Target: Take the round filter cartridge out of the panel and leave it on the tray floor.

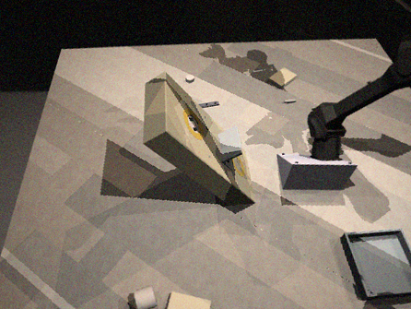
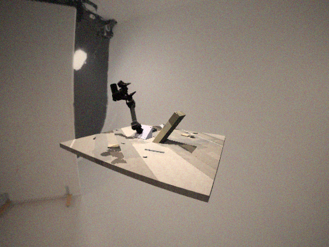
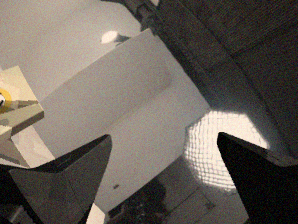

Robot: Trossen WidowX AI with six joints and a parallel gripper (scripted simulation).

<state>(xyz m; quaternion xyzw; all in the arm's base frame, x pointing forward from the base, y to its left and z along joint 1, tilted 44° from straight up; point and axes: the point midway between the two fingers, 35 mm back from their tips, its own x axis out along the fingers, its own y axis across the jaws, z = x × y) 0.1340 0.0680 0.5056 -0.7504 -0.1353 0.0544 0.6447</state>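
Right now the pale round filter cartridge is 270 mm ahead of my gripper tip, 270 mm to the left of it and 280 mm below it. The rest, counted from my gripper tip: cream service panel: 230 mm ahead, 270 mm to the left, 360 mm below; then blue-grey tray: 160 mm behind, 580 mm to the left, 500 mm below.
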